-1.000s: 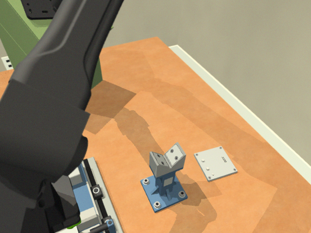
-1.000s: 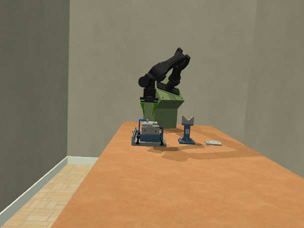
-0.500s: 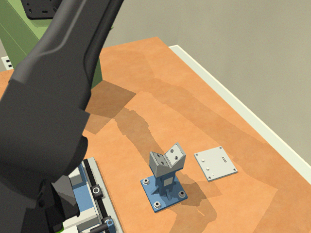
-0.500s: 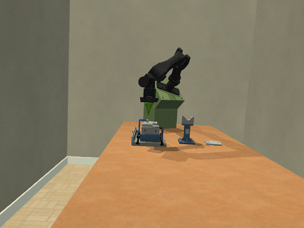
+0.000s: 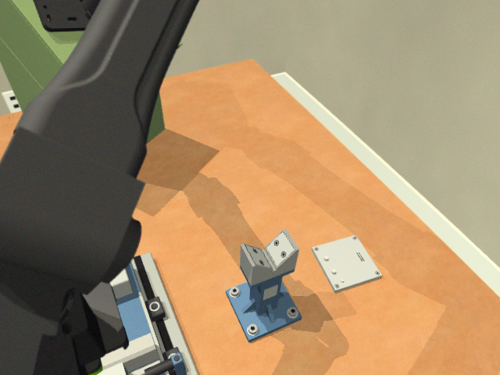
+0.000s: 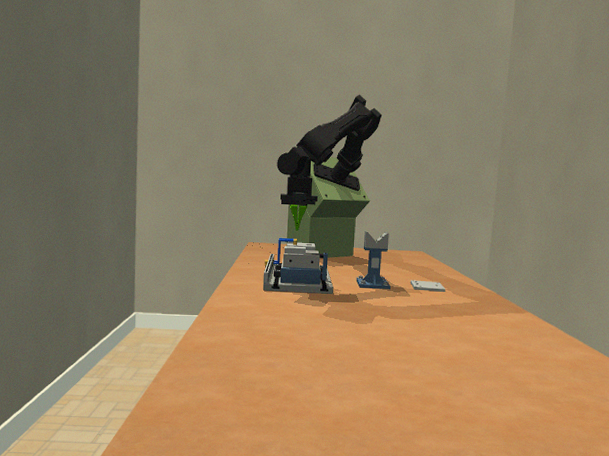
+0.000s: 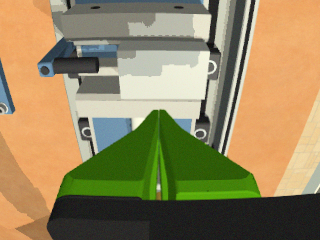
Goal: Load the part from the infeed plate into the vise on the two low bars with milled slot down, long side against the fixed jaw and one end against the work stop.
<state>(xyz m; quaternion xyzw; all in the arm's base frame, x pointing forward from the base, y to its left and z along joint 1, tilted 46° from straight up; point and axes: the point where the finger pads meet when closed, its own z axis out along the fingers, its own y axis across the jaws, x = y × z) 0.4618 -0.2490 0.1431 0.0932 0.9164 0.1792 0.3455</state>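
My gripper is now 8 cm above the grey part. From my hand the other things lie so: fixed jaw: 9 cm below, 3 cm ahead, 1 cm to the left; moving jaw: 9 cm below, 3 cm behind, 2 cm to the left; work stop: 8 cm below, 6 cm to the left.
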